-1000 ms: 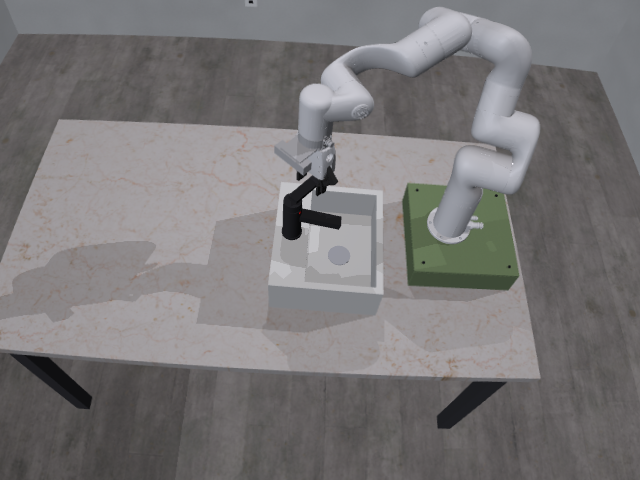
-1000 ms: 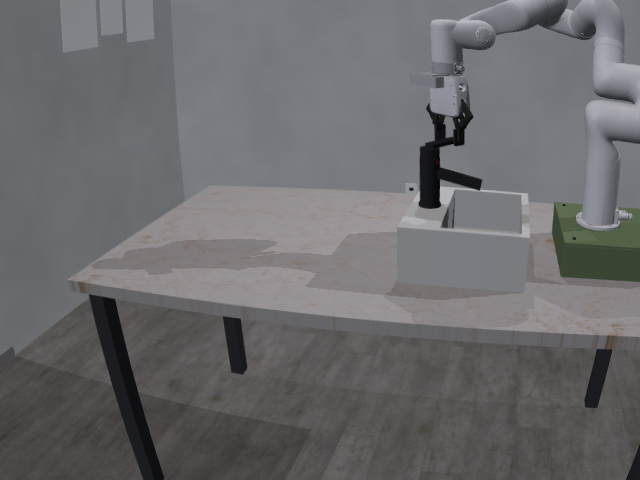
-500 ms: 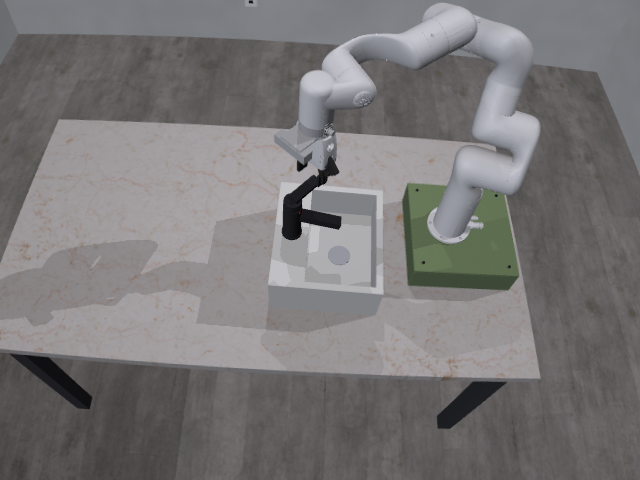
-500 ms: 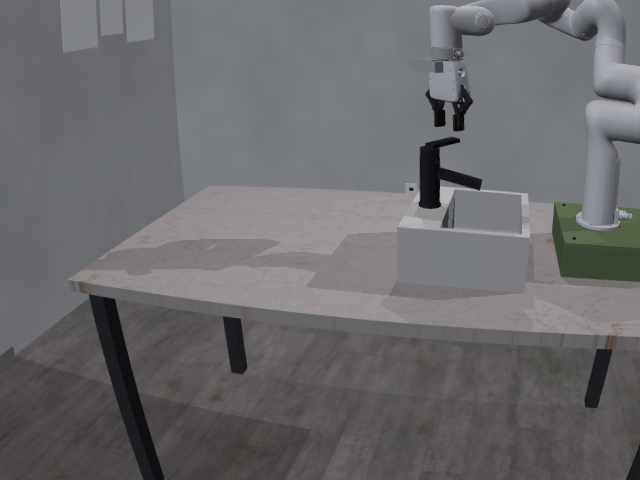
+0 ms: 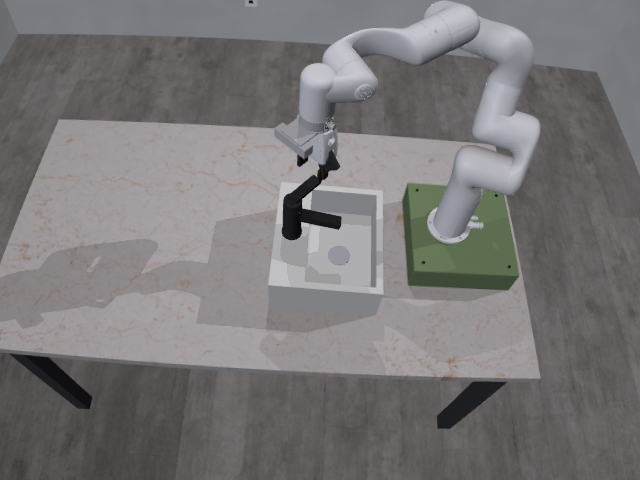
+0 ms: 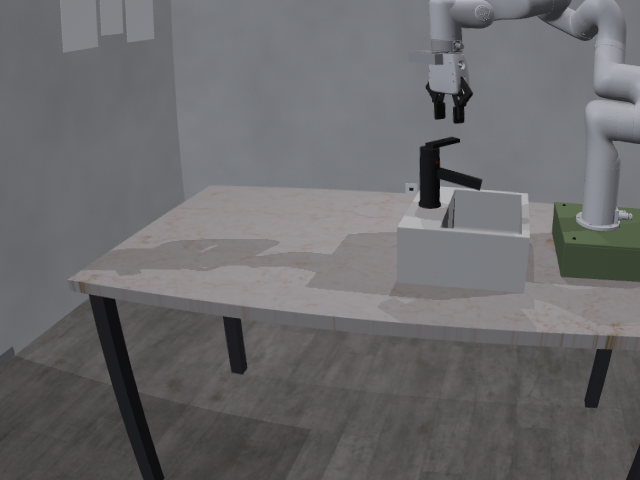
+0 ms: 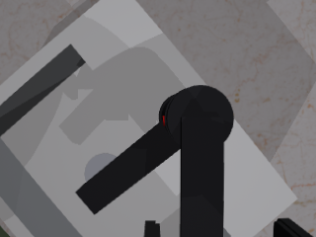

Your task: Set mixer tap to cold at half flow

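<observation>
Now: the lever 1 cm ahead of my hand, 2 cm to the left of it and 7 cm below it. From my hand the other things lie so: white sink: 7 cm behind, 5 cm to the left, 30 cm below.
</observation>
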